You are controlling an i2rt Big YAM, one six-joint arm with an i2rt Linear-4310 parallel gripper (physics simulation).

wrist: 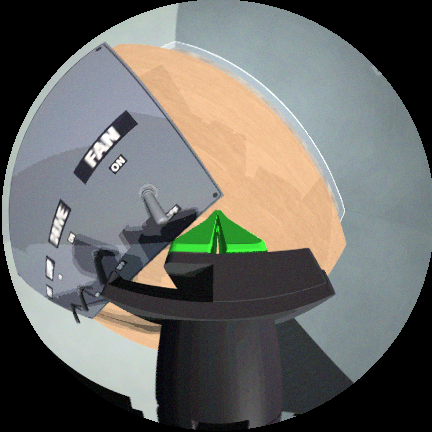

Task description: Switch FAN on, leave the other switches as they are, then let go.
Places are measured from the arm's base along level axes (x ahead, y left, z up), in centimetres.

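Pixels of known places: gripper, fingertip midpoint: [217, 214].
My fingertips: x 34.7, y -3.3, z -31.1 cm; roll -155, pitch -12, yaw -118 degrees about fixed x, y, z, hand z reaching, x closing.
Ahead of a thing's pixels: the offset from my fingertips to its top centre. "spot": to the spot under its first point. Level surfaces: height alone.
The FAN switch {spot: dx +4.0, dy +4.8, dz +1.0 cm} [154, 205] is a grey metal toggle on the grey panel [45, 135]. Its lever leans away from the ON label {spot: dx +9.6, dy +6.3, dz +0.5 cm} [118, 164] and toward the OFF label {spot: dx +2.2, dy +4.5, dz -3.5 cm} [173, 212], which its tip and a shadow partly cover. The FAN label {dx +12.0, dy +6.8, dz +2.2 cm} [105, 146] is above it. My gripper [217, 214] is shut with its green fingers together and nothing between them. It stands to the right of and slightly below the lever tip in the view, apart from it, near the panel's corner.
Other toggle switches, one of them dark {spot: dx +1.6, dy +16.3, dz +0.3 cm} [100, 267], stand along the panel at lower left, partly shadowed and behind the gripper body. A DRIVE label {dx +9.4, dy +18.6, dz +2.2 cm} [60, 223] is beside them. The panel rests on a wooden table top {dz -11.1 cm} [280, 145], with a pale rim along its far edge.
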